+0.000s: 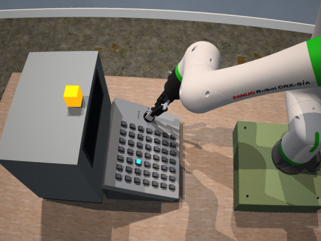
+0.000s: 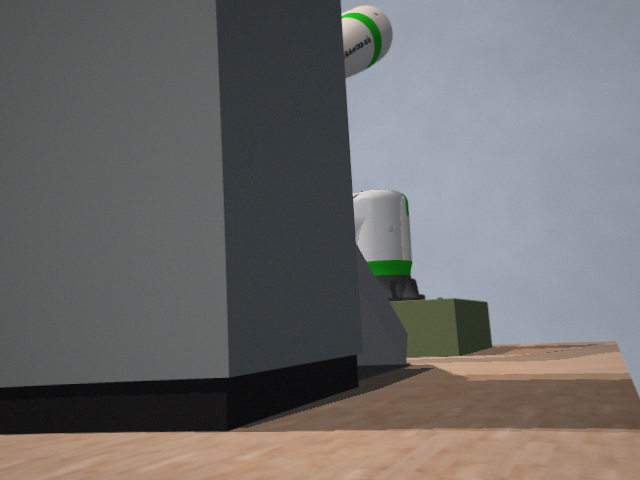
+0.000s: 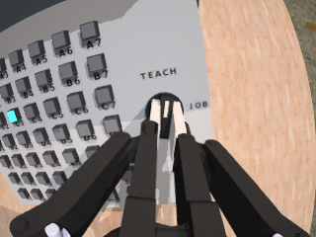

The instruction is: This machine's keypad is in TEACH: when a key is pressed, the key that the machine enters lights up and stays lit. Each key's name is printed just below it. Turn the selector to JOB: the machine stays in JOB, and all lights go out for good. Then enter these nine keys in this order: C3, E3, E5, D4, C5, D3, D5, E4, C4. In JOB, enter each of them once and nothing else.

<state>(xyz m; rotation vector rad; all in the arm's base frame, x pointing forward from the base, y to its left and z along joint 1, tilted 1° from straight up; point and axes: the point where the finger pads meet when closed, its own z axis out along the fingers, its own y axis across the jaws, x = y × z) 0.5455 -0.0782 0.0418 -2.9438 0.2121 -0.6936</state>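
Right now my hand is 20 mm short of the black selector knob and 20 mm above it. Round my hand: grey keypad: 120 mm to the left, 70 mm below, 20 mm ahead; C3 key: 200 mm to the left, 20 mm below, 20 mm ahead.
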